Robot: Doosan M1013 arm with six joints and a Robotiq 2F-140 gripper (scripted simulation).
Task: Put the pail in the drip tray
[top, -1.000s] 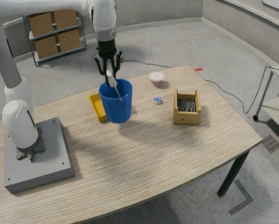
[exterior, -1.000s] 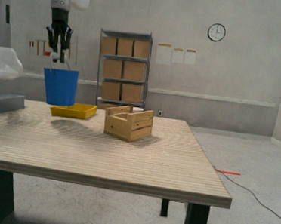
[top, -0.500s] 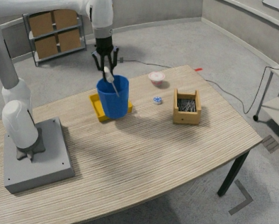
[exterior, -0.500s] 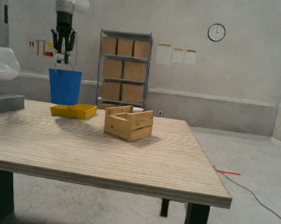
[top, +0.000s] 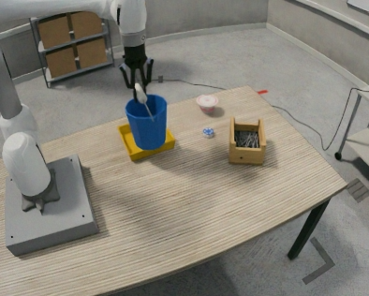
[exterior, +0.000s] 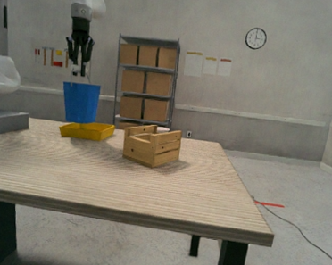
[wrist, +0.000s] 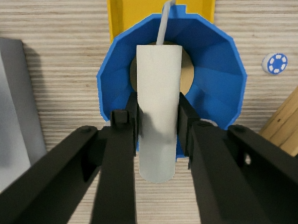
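The blue pail is 1 cm ahead of my hand and 9 cm below it. Also, from my hand: blue-and-white disc (30 cm ahead, 1 cm to the left, 32 cm below); yellow drip tray (2 cm ahead, 10 cm to the left, 32 cm below); white handle grip (1 cm ahead, 3 cm below).
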